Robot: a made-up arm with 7 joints. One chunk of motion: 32 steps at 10 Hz.
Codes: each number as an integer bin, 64 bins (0 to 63) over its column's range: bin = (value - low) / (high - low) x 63, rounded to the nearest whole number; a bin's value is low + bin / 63 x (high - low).
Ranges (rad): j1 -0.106..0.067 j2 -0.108..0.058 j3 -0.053..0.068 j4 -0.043..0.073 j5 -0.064..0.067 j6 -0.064..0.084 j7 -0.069..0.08
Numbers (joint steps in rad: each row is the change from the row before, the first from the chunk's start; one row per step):
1: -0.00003 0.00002 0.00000 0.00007 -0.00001 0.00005 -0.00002
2: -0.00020 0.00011 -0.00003 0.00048 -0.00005 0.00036 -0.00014
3: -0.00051 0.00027 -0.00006 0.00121 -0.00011 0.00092 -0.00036
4: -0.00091 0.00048 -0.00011 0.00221 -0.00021 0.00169 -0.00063
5: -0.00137 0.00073 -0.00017 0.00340 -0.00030 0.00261 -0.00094
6: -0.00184 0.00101 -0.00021 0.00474 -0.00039 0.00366 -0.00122
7: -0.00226 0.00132 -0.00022 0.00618 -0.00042 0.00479 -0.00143
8: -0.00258 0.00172 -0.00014 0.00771 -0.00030 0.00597 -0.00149
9: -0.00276 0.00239 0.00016 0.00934 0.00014 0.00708 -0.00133
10: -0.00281 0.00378 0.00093 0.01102 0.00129 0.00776 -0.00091
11: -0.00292 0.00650 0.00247 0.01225 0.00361 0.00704 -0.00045
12: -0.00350 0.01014 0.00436 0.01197 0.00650 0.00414 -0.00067
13: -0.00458 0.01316 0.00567 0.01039 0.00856 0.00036 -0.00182
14: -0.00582 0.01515 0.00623 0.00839 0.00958 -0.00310 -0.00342
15: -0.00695 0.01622 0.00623 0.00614 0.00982 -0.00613 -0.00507
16: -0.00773 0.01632 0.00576 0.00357 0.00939 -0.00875 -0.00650
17: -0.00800 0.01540 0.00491 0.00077 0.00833 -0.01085 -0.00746
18: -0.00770 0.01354 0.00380 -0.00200 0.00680 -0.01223 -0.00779
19: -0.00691 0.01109 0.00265 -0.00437 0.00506 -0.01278 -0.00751
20: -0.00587 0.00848 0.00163 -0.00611 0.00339 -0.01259 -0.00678
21: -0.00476 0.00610 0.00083 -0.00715 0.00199 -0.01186 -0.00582
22: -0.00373 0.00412 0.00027 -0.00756 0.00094 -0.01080 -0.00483
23: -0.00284 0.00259 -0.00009 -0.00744 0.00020 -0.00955 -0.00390
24: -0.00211 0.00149 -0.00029 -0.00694 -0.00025 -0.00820 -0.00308
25: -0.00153 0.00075 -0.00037 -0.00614 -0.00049 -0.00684 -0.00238
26: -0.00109 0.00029 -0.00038 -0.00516 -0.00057 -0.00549 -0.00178
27: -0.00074 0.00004 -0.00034 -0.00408 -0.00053 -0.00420 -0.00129
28: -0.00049 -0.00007 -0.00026 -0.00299 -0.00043 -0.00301 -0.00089
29: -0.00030 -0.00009 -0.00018 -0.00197 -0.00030 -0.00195 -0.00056
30: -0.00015 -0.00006 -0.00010 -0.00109 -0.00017 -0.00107 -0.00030
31: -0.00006 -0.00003 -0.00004 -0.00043 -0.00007 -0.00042 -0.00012
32: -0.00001 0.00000 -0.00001 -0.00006 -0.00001 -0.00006 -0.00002
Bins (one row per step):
1: 39 41 28 23 31 27 29
2: 39 41 28 24 31 27 29
3: 38 41 28 24 31 28 29
4: 38 41 28 25 31 28 29
5: 38 41 28 25 31 28 29
6: 38 41 27 26 31 29 29
7: 38 41 27 27 31 29 29
8: 38 42 28 28 31 30 29
9: 38 42 28 28 31 30 29
10: 38 42 28 29 31 31 29
11: 38 43 29 30 33 30 29
12: 37 45 30 30 34 29 29
13: 37 46 31 29 35 27 28
14: 36 47 31 28 35 26 28
15: 36 47 31 27 36 25 27
16: 36 47 31 25 35 24 26
17: 36 47 30 24 35 23 26
18: 36 46 30 22 34 22 26
19: 36 45 29 21 33 22 26
20: 36 44 28 20 32 22 26
21: 37 43 28 19 32 22 27
22: 37 43 28 19 31 23 27
23: 38 42 28 19 31 23 28
24: 38 42 27 20 31 24 28
25: 38 41 27 20 31 24 28
26: 38 41 27 21 31 25 28
27: 38 41 27 21 31 25 29
28: 38 41 27 22 31 26 29
29: 38 41 28 22 31 26 29
30: 39 41 28 23 31 27 29
31: 39 41 28 23 31 27 29
32: 39 41 28 23 31 27 29

